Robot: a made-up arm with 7 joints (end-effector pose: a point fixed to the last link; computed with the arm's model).
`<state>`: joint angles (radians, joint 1 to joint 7).
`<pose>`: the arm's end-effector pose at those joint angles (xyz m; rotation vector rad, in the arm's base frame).
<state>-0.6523 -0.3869 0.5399 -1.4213 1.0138 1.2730 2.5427</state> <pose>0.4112 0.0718 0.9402 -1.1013 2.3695 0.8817</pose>
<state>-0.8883 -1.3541 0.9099 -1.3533 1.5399 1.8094 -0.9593</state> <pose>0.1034 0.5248 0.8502 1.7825 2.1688 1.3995</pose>
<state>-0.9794 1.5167 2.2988 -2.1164 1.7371 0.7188 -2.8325</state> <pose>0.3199 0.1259 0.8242 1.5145 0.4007 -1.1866</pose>
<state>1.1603 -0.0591 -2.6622 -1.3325 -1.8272 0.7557 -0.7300</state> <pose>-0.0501 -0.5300 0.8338 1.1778 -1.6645 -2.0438</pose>
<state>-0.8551 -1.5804 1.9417 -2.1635 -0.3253 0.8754 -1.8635</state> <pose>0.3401 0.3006 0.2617 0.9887 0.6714 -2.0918</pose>
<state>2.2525 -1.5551 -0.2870 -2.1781 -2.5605 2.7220 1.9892</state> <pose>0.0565 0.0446 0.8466 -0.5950 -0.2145 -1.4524</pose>
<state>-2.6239 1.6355 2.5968 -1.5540 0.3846 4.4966 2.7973</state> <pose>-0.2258 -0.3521 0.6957 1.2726 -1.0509 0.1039</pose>
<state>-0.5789 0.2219 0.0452 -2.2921 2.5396 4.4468 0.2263</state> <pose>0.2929 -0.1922 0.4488 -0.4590 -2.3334 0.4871</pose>
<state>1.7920 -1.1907 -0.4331 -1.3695 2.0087 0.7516 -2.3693</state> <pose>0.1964 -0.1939 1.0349 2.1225 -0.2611 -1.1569</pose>
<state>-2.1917 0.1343 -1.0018 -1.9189 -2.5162 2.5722 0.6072</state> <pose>-0.5086 -0.0356 0.4785 1.3862 -1.1985 -1.8834</pose>
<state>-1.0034 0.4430 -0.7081 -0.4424 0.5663 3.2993 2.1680</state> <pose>0.0770 -0.3132 0.9786 0.2719 0.7773 -2.1001</pose>
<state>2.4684 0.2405 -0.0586 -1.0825 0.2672 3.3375 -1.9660</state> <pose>-0.3185 0.3130 0.8935 0.6369 -1.2942 -2.1423</pose>
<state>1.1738 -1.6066 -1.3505 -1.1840 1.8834 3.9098 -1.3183</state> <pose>0.1696 -0.5170 0.4057 -0.3995 2.1368 -0.7713</pose>
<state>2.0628 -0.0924 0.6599 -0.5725 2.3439 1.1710 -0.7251</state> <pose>-0.2154 0.0197 1.1296 1.6585 -0.7078 1.2452</pose>
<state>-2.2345 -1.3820 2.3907 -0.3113 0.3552 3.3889 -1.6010</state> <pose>0.4187 0.4582 0.5347 0.2879 1.5610 1.5837</pose>
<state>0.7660 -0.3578 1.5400 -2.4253 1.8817 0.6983 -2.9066</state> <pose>-0.3596 0.2977 0.3762 0.8822 -0.6914 0.4360</pose>
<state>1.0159 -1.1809 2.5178 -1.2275 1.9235 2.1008 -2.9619</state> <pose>-0.5890 -0.3076 0.2345 2.0699 -0.6578 0.3508</pose>
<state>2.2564 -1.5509 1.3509 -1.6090 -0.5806 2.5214 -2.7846</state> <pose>-0.1701 -0.6300 0.4927 -0.8351 -0.8553 1.4612</pose>
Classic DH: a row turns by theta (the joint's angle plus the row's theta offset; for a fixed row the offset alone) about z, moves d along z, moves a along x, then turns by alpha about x. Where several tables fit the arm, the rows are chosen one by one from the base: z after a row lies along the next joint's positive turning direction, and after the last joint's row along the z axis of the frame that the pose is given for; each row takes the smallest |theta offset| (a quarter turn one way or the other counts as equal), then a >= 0, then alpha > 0; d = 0 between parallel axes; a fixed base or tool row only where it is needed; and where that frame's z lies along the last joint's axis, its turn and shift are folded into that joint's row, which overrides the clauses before.
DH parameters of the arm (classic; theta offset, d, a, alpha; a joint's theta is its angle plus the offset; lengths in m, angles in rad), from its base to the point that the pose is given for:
joint 1: 0 0.415 0 -1.5708
joint 2: 0 0 0 1.5708
joint 3: 0 0.246 0.093 1.5708
joint 4: 0 0 -0.08 -1.5708
joint 5: 0 0.373 0 1.5708
joint 6: 0 0 0.106 1.5708
joint 7: 0 0 0 0

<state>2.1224 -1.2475 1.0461 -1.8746 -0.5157 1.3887 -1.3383</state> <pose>-0.3815 -0.3079 0.7442 -0.7827 1.6975 1.5262</pose>
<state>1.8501 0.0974 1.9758 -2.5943 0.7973 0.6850 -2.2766</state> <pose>-0.2244 -0.2715 0.3159 -1.4567 0.0921 -2.2560</pose>
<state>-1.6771 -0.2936 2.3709 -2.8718 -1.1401 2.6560 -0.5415</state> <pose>0.1866 0.2208 0.2074 0.9728 2.3905 -0.5743</pose>
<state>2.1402 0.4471 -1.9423 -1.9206 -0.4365 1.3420 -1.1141</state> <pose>0.5081 0.1679 0.6310 1.9978 1.3269 -0.9611</pose>
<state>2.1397 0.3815 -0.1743 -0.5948 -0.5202 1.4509 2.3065</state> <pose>-0.2360 0.4784 0.9358 -2.3514 0.6091 -0.2657</pose>
